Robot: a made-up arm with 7 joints. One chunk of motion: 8 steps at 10 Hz.
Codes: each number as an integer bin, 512 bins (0 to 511) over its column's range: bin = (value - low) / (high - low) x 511, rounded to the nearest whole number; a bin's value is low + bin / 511 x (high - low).
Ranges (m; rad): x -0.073..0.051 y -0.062..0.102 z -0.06..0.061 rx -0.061..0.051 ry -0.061..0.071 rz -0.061..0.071
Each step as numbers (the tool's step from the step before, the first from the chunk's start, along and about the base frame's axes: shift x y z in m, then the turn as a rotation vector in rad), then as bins.
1 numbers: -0.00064 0.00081 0.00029 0.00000 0.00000 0.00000
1 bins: 298 196 255 278 236 236
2 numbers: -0.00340 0.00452 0.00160 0.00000 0.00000 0.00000
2 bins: 287 207 260 278 236 236
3 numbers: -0.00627 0.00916 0.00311 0.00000 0.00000 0.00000
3 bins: 275 222 267 278 236 236
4 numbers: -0.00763 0.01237 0.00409 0.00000 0.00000 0.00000
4 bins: 269 232 271 278 236 236
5 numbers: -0.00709 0.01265 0.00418 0.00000 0.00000 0.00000
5 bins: 272 233 271 278 236 236
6 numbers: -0.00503 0.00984 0.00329 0.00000 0.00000 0.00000
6 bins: 280 224 267 278 236 236
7 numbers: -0.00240 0.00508 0.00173 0.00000 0.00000 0.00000
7 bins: 291 209 261 278 236 236
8 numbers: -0.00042 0.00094 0.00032 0.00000 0.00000 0.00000
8 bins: 299 196 255 278 236 236
